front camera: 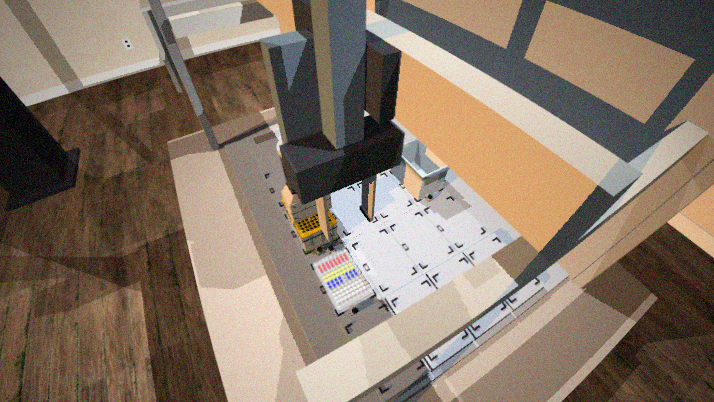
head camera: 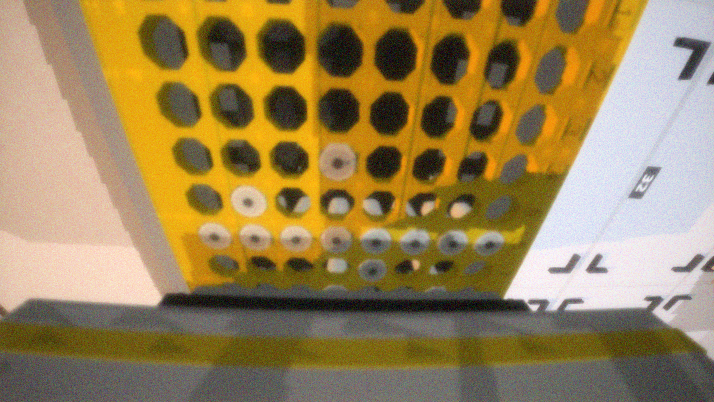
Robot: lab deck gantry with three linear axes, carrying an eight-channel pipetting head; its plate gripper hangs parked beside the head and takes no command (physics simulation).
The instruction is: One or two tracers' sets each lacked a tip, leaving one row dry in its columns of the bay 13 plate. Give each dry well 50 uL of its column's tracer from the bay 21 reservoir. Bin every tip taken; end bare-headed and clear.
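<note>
The pipetting head (front camera: 345, 167) (head camera: 350, 382) is low over the yellow tip rack (front camera: 314, 226) (head camera: 320, 70). In the head view the rack shows a full row of eight pale tips, two single tips beyond it and one nearer. The nozzle ends are hidden, so whether they bear tips cannot be told. The parked plate gripper (front camera: 348, 229) hangs with its two fingers wide apart and nothing between them. The bay 13 plate (front camera: 350, 294) has red, yellow and blue wells, with a gap in the blue ones. The reservoir cannot be made out.
An open-topped bin (front camera: 421, 184) stands at the back right of the deck, right of the head. The deck's near edge wall (front camera: 360, 355) runs along the front. A slanted dark frame post (front camera: 565, 245) rises at the right. Part of the deck behind the head is hidden.
</note>
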